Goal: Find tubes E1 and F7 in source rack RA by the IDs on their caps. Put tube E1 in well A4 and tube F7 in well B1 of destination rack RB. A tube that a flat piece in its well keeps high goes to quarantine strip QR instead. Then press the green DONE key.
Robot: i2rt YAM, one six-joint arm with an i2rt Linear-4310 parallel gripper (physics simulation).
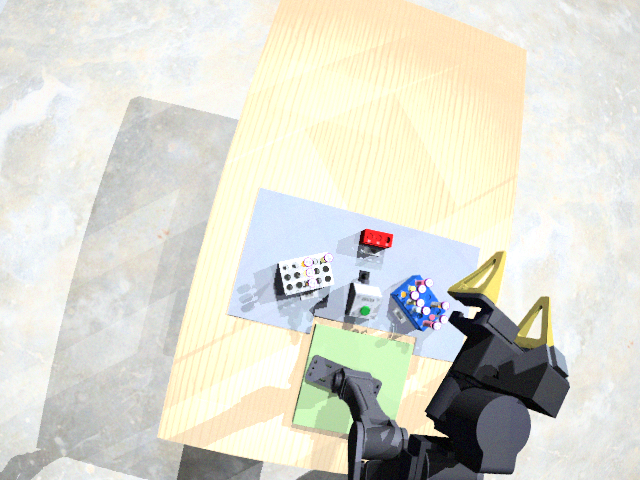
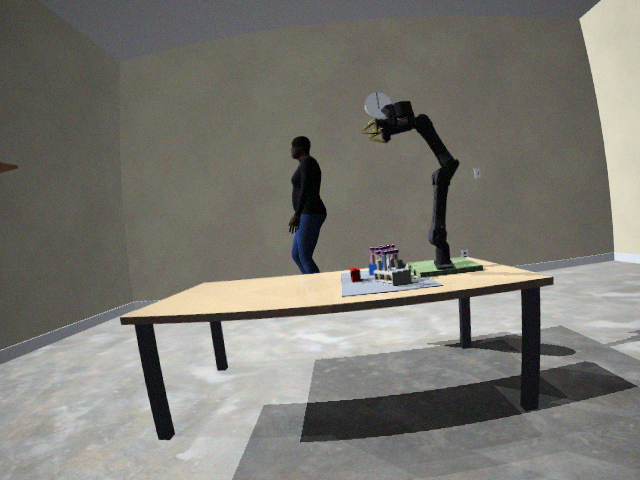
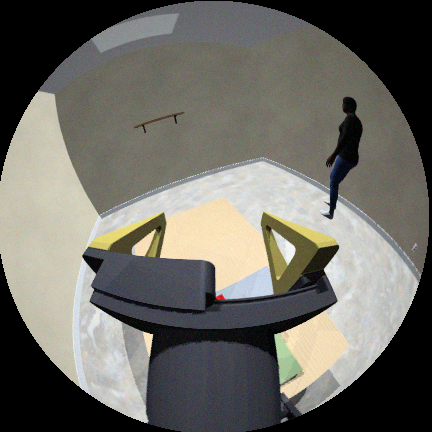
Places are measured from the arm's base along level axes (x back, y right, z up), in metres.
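Pixels of known places: gripper, fingertip midpoint: (image 1: 524,275) (image 2: 365,135) (image 3: 213,216); arm's base at its link origin: (image 1: 343,379) (image 2: 443,265).
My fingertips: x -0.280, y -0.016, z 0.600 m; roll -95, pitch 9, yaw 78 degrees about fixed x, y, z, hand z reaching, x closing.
Ahead of a thing's pixels: the offset from my fingertips to its top centre. "spot": to the spot under its first point. Level surfaces: height alone.
A blue rack @[dy +0.126, dx +0.011, dz -0.575 m] (image 1: 410,283) (image 2: 372,268) holds several tubes with pinkish-purple caps. A white rack @[dy -0.191, dx +0.063, dz -0.575 m] (image 1: 293,281) (image 2: 401,277) has several capped tubes and several empty wells. The rack labels and cap IDs are too small to read, so E1 and F7 cannot be told apart. A red strip @[dy -0.055, dx -0.100, dz -0.575 m] (image 1: 376,238) (image 2: 355,274) (image 3: 220,297) lies behind the racks, with openings on top. The green key @[spot: dy -0.021, dx +0.091, dz -0.554 m] (image 1: 364,310) is on a pale box between the racks. My gripper (image 1: 525,275) (image 2: 368,132) (image 3: 213,216) is open and empty, high above the table and pointing away from the racks.
The racks stand on a grey-blue mat @[dz -0.625 m] (image 1: 310,222) (image 2: 356,290) (image 3: 252,282) on the wooden table @[dz -0.628 m] (image 1: 387,103). A small black block @[spot: dy -0.043, dx +0.005, dz -0.617 m] (image 1: 363,276) is behind the key box. The arm stands on a green base (image 1: 392,351) (image 3: 286,357). A person (image 2: 307,186) (image 3: 348,140) stands beyond the table.
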